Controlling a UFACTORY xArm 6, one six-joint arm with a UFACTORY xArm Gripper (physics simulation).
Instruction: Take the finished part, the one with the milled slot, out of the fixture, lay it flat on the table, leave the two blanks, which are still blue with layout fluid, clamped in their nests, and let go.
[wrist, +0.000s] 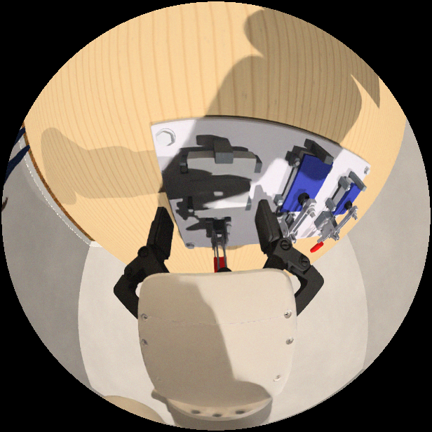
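The finished part (242, 164), a light grey block, sits in the left nest of the fixture (270, 132). Dark shadow crosses it, so its milled slot cannot be made out clearly. My gripper (212, 212) is open and empty, its black fingers spread on either side of the near end of the left nest; their height above it is hard to judge. A larger blue blank (314, 172) and a smaller blue blank (344, 201) sit in the nests to the right, each with a clamp's black tip on it.
The left nest's toggle clamp (218, 231), with a red handle (219, 263), stands between my fingers on the near side. Another red handle (316, 247) is at the right. The fixture rests on the wooden table (115, 95), whose edge shows at the left.
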